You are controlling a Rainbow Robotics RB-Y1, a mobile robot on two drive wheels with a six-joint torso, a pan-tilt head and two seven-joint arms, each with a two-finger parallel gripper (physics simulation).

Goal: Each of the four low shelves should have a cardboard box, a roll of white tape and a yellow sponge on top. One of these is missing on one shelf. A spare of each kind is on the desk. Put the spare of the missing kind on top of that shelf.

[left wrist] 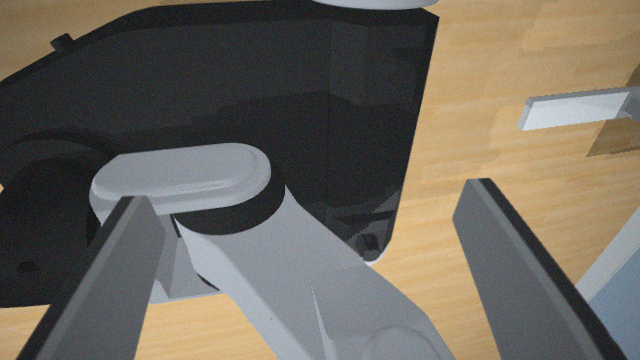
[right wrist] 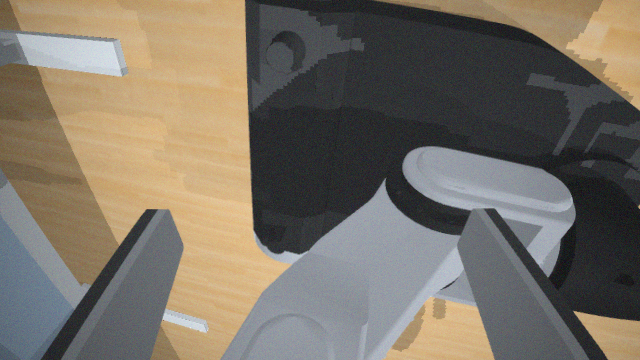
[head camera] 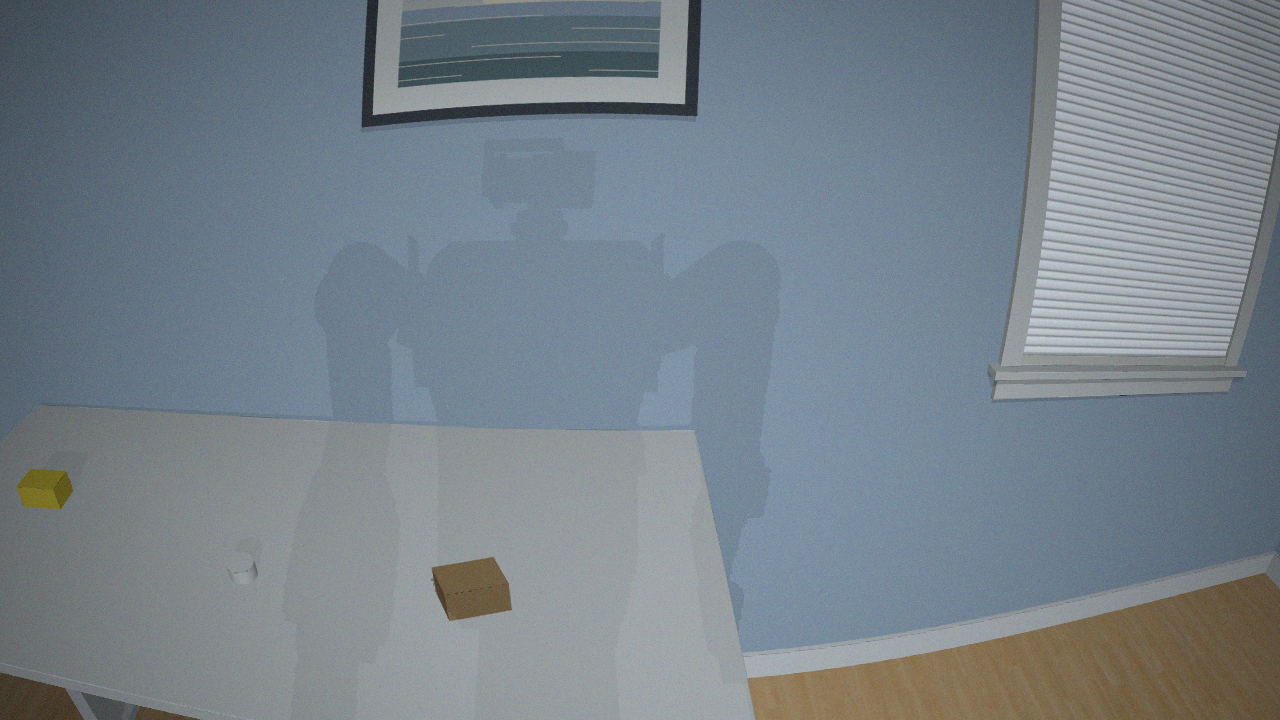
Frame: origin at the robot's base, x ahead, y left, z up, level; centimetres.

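Seen in the pictures: left gripper, fingertip midpoint: [left wrist: 309, 207]; right gripper, fingertip midpoint: [right wrist: 321, 228].
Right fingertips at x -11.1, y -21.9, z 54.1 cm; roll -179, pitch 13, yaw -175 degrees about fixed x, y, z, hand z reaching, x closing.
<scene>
A point is followed by its place in that frame.
In the head view the white desk [head camera: 554, 501] {x 96.8, y 7.0, z 72.1 cm} reaches from the left edge to the middle. A brown cardboard box [head camera: 471, 588] {x 68.2, y 16.5, z 77.1 cm} lies on its nearer right part. A small roll of white tape [head camera: 242, 569] {x 67.9, y 52.8, z 74.5 cm} stands to the left of the box. A yellow sponge [head camera: 42, 489] {x 77.0, y 103.8, z 76.3 cm} lies farther left and farther back. My left gripper [left wrist: 309, 207] {x -16.7, y 25.9, z 53.6 cm} is open, with no thing between its fingers. My right gripper [right wrist: 321, 228] {x -11.1, y -21.9, z 54.1 cm} is open, also with no thing between its fingers. Both hang low beside my base, and neither shows in the head view. The low shelves do not show in these views.
A blue wall stands behind the desk, with a framed picture [head camera: 529, 109] {x 119.7, y 12.9, z 127.4 cm} and a window with blinds [head camera: 1150, 205] {x 126.5, y -116.7, z 121.9 cm}. Wooden floor [head camera: 1029, 662] {x 113.3, y -114.3, z 0.1 cm} shows at the lower right. White desk feet [left wrist: 570, 111] [right wrist: 75, 52] stand on the floor in front of my dark base [left wrist: 280, 65] {x -14.2, y 16.9, z 16.9 cm} [right wrist: 425, 75] {x -18.3, y -16.1, z 16.9 cm}.
</scene>
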